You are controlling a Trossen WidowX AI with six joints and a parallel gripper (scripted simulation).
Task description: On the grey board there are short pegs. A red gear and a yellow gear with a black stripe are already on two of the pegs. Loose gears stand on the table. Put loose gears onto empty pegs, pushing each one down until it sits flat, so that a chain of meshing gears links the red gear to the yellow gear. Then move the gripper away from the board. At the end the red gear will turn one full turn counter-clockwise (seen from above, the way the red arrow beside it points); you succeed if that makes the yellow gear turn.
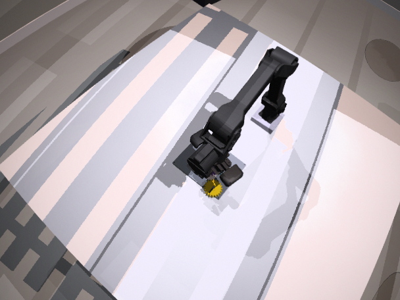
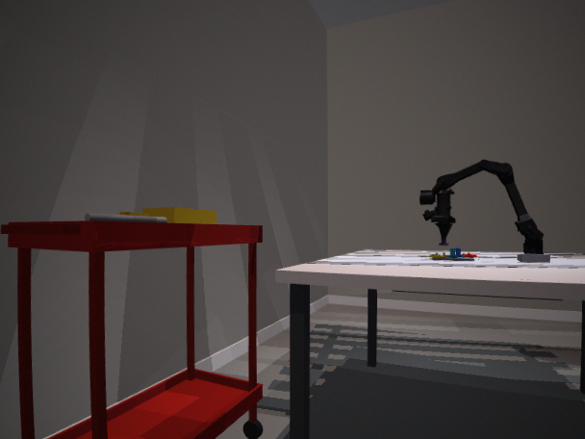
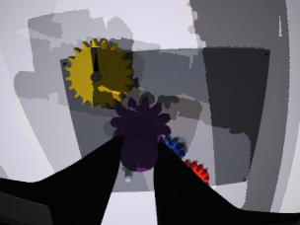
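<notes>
The teal gear lies 40 mm behind my gripper tip and 70 mm below it. Round my gripper tip: purple gear 10 mm below; then blue gear 60 mm behind, 30 mm to the right, 70 mm below; then yellow gear 20 mm ahead, 40 mm to the left, 70 mm below.
</notes>
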